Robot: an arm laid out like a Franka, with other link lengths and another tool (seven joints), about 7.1 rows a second.
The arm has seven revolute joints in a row. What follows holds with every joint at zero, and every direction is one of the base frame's. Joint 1 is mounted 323 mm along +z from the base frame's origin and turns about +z. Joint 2 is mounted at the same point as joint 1 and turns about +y. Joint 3 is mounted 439.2 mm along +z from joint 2 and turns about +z. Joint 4 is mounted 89.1 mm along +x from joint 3 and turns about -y. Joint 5 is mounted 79.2 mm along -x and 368.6 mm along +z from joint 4 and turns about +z. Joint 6 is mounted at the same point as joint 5 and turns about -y. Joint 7 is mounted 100.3 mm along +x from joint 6 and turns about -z. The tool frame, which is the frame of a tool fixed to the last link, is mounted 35 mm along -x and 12 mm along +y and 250.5 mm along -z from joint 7; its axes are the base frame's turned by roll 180, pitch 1 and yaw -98.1 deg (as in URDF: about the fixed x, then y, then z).
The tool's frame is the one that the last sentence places.
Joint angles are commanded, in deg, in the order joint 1, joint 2, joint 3, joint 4, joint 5, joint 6, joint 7. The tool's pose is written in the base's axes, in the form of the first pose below.
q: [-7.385, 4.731, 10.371, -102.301, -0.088, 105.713, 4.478]
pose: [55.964 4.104 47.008 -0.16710 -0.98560 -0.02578 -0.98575 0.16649 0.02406]
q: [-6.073, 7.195, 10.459, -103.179, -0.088, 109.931, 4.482]
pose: [57.816 5.518 44.397 -0.14354 -0.98895 -0.03700 -0.98963 0.14326 0.01016]
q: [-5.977, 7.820, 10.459, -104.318, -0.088, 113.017, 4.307]
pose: [58.657 5.661 43.262 -0.13865 -0.98937 -0.04395 -0.99017 0.13930 -0.01218]
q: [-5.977, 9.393, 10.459, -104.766, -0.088, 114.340, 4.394]
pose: [59.259 5.668 41.484 -0.14108 -0.98892 -0.04626 -0.98998 0.14121 0.00039]
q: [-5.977, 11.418, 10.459, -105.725, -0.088, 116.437, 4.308]
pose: [59.884 5.677 38.928 -0.14092 -0.98880 -0.04925 -0.98998 0.14027 0.01628]
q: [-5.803, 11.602, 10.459, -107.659, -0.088, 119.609, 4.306]
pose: [60.075 5.912 37.659 -0.13763 -0.98902 -0.05379 -0.99044 0.13792 -0.00160]
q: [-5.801, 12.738, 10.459, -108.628, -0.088, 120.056, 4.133]
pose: [59.733 5.887 35.823 -0.13577 -0.98942 -0.05119 -0.99054 0.13452 0.02701]
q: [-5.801, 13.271, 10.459, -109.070, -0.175, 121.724, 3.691]
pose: [60.193 5.871 35.131 -0.12750 -0.99035 -0.05427 -0.99181 0.12687 0.01482]
